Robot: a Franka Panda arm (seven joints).
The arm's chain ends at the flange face. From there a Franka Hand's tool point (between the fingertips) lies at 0.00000 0.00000 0.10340 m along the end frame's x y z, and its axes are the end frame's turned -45 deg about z.
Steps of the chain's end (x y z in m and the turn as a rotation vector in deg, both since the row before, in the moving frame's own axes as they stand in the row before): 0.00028, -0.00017, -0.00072, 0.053, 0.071, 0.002; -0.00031, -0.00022, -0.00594, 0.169, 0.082, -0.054; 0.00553, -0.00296, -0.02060, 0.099, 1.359, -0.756; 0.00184, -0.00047, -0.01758, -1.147, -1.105, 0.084; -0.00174, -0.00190, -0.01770, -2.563, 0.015, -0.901; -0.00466, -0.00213, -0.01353, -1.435, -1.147, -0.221; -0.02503, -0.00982, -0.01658, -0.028, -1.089, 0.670; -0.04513, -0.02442, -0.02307, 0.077, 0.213, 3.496; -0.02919, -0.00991, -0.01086, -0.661, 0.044, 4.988
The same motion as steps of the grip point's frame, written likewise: 0.00048, 0.00010, -0.00072, -0.013, 0.088, 0.002; 0.00026, -0.00049, -0.00594, 0.062, 0.177, -0.054; 0.00787, 0.00341, -0.02063, -0.891, 1.031, -0.756; -0.00124, 0.00102, -0.01762, -0.030, -1.592, 0.084; -0.00311, 0.00074, -0.01780, -1.823, -1.802, -0.901; -0.00508, -0.00443, -0.01358, -0.204, -1.826, -0.221; -0.01217, -0.02600, -0.01660, 0.750, -0.790, 0.670; -0.01428, -0.04899, -0.02307, -0.096, 0.205, 3.496; -0.01446, -0.02678, -0.01087, -0.499, -0.436, 4.988
